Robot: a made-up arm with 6 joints.
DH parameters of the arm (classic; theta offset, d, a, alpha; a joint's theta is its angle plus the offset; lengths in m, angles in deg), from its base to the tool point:
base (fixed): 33.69 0 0.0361 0
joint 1: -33.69 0.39 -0.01 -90
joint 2: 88.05 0 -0.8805 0
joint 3: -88.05 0.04 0.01 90
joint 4: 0 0.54 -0.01 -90
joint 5: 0 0.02 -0.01 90
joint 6: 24.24 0.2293 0.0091 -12
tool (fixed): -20.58 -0.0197 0 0
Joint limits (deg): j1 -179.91..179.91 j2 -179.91..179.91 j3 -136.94..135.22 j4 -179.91..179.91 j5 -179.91..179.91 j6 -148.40..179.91
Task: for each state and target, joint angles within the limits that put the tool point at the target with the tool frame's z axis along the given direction. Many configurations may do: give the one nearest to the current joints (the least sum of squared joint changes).
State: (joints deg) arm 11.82 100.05 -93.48 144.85 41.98 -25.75
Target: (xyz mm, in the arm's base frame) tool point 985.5 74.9 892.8 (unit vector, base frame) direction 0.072 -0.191 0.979
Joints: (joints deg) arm 2.08 107.62 -99.36 152.14 -0.03 -18.01
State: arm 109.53 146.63 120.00 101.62 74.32 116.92
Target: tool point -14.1 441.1 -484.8 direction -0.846 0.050 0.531
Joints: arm 63.73 128.44 87.53 64.21 109.82 126.52
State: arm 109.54 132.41 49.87 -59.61 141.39 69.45
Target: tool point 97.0 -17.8 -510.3 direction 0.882 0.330 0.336
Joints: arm 72.65 157.72 88.68 -81.19 143.47 76.37
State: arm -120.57 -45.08 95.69 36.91 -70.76 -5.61
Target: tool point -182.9 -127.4 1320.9 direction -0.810 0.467 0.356
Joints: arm -104.43 -18.06 102.68 78.05 -96.93 4.05
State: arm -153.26 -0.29 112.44 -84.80 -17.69 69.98
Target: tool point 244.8 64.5 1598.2 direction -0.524 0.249 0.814
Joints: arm -178.48 -43.86 76.04 -86.97 27.22 68.42
